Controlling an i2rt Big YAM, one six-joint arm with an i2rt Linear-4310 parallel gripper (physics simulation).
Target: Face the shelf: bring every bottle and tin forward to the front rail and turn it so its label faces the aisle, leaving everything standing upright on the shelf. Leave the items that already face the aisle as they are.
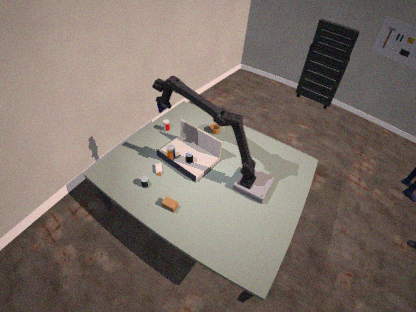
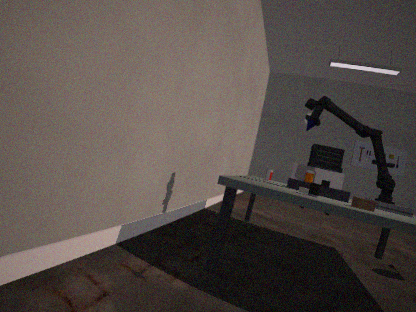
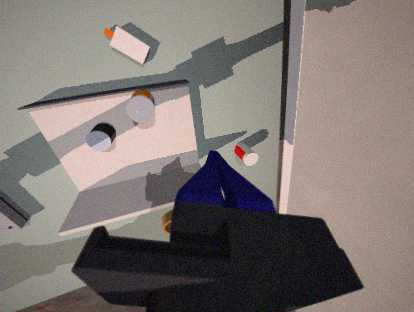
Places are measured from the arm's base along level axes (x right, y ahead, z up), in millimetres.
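Where they show: gripper, between the fingertips: (image 1: 160, 112) (image 2: 306, 130) (image 3: 212, 156); arm's base, origin of its link: (image 1: 247, 181) (image 2: 384, 202).
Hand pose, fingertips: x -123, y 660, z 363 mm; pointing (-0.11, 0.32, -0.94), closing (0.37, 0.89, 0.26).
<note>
Things, the pixels of their top centre, and the offset from my fingertips.
- orange-sided tin, centre of its top: (image 3: 141, 110) (image 1: 170, 147) (image 2: 310, 170) dy -79, dx +2, dz -269 mm
- black-sided tin, centre of its top: (image 3: 98, 141) (image 1: 189, 154) (image 2: 326, 180) dy -209, dx +54, dz -308 mm
- red-and-white bottle, centre of its top: (image 3: 251, 159) (image 2: 269, 169) (image 1: 166, 121) dy +203, dx +277, dz -320 mm
- white box, centre of its top: (image 3: 126, 43) (image 1: 158, 168) dy -68, dx -133, dz -388 mm
- black tin, centre of its top: (image 1: 144, 178) dy -77, dx -290, dz -346 mm
- orange-brown block, centre of its top: (image 2: 364, 199) (image 1: 169, 202) dy -325, dx -325, dz -366 mm
- round orange bowl, centre of its top: (image 3: 173, 227) (image 1: 215, 126) dy -156, dx +525, dz -366 mm
The small shelf (image 1: 182, 170) (image 3: 172, 132) has a low dark front rail and a tall back panel. An orange-sided tin (image 1: 171, 152) (image 2: 310, 177) (image 3: 140, 109) with a grey top stands upright close behind the rail, orange toward it. A black-sided tin (image 1: 189, 158) (image 2: 325, 184) (image 3: 101, 137) with a grey top stands upright farther back from the rail, with a gap in front. Finer label details are too small to read. My gripper (image 1: 161, 107) (image 2: 309, 127) (image 3: 212, 156) is shut and empty, blue fingertips together, high above the table beyond the shelf's end.
A red-and-white bottle (image 1: 166, 125) (image 2: 271, 175) (image 3: 246, 154) stands off the shelf near the wall. A white box (image 1: 159, 169) (image 3: 130, 45), a black tin (image 1: 145, 182) and an orange-brown block (image 1: 170, 204) (image 2: 363, 203) are before the shelf. A round orange bowl (image 1: 215, 128) (image 3: 167, 223) is behind its panel.
</note>
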